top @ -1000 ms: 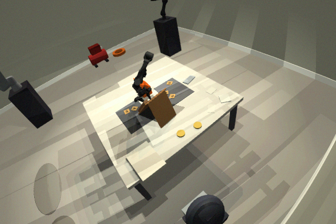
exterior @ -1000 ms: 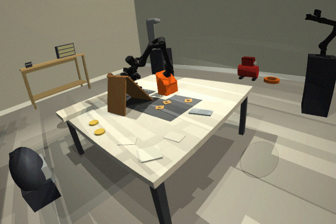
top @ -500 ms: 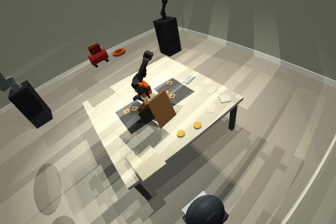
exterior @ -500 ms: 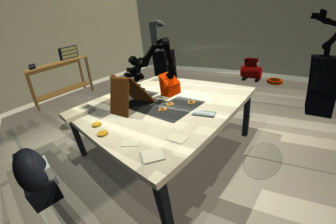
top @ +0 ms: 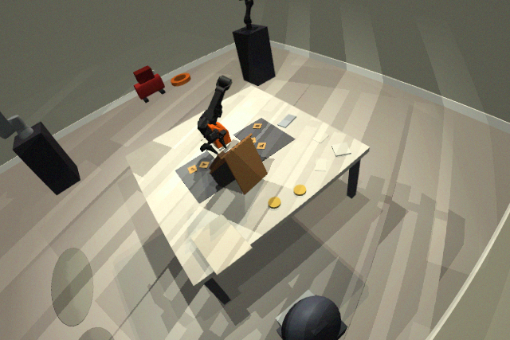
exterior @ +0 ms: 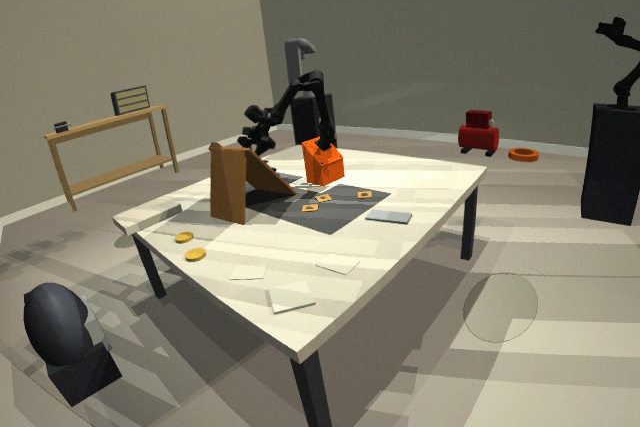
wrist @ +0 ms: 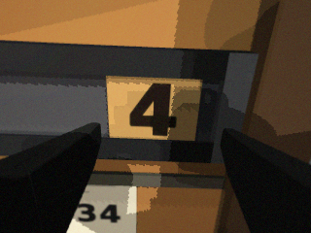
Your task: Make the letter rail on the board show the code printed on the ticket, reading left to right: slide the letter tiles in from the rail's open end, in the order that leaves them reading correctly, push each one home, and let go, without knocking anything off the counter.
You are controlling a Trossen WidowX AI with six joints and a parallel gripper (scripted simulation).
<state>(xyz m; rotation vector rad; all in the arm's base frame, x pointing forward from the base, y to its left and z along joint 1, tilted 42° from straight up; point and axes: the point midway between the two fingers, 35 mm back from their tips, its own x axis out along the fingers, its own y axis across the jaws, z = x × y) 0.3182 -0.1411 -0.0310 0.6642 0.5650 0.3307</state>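
Right now my gripper tip is 2 cm short of the letter tile, 1 cm to the right of it and 2 cm above it. The rest, counted from my gripper tip: pale stone block (39 cm ahead, 33 cm to the right, 17 cm below); then dark mat (15 cm behind, 11 cm to the left, 18 cm below); then white ticket (4 cm behind, 5 cm to the left, 9 cm below).
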